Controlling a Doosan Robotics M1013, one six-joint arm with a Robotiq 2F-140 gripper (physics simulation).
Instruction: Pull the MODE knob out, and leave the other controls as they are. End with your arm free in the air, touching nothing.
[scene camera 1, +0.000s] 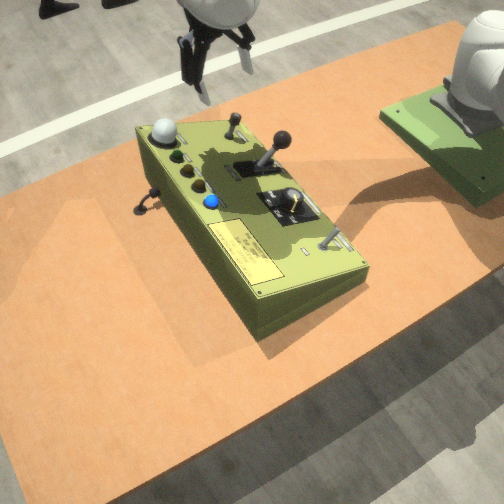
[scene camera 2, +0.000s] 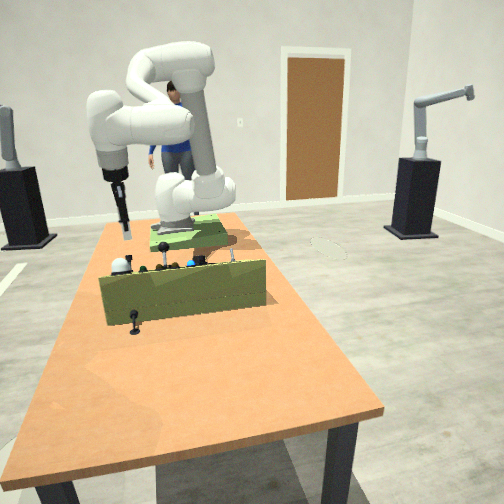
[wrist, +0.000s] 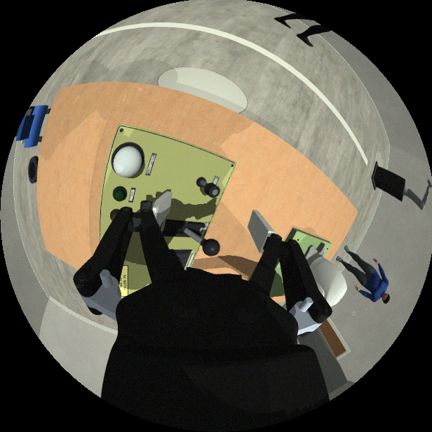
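Observation:
A small black knob (scene camera 1: 235, 120) (scene camera 2: 129, 258) (wrist: 212, 190) stands out on its stem at the far corner of the green control box (scene camera 1: 305, 272) (scene camera 2: 215, 287) (wrist: 175, 150); no MODE label is readable. My gripper (scene camera 1: 223, 75) (scene camera 2: 126, 232) (wrist: 210, 209) is open, its fingers wide apart and empty. It hangs in the air above and behind that knob, apart from it. The ball-topped lever (scene camera 1: 282, 140) (scene camera 2: 163, 247) (wrist: 211, 247) leans up. The rotary selector (scene camera 1: 291, 198) and the grey toggle (scene camera 1: 329, 239) (scene camera 2: 232, 255) are in the nearer half. The blue lamp (scene camera 1: 211, 201) (scene camera 2: 191, 263) is lit.
A white dome (scene camera 1: 164, 131) (scene camera 2: 120, 266) (wrist: 128, 161) stands at the box's far left corner, beside a row of dark lamps. A small black stand (scene camera 1: 145, 200) (scene camera 2: 134, 322) is on the table (scene camera 1: 100, 400) (scene camera 2: 225, 375). The arm's green base plate (scene camera 1: 420, 130) (scene camera 2: 215, 232) lies beyond the box.

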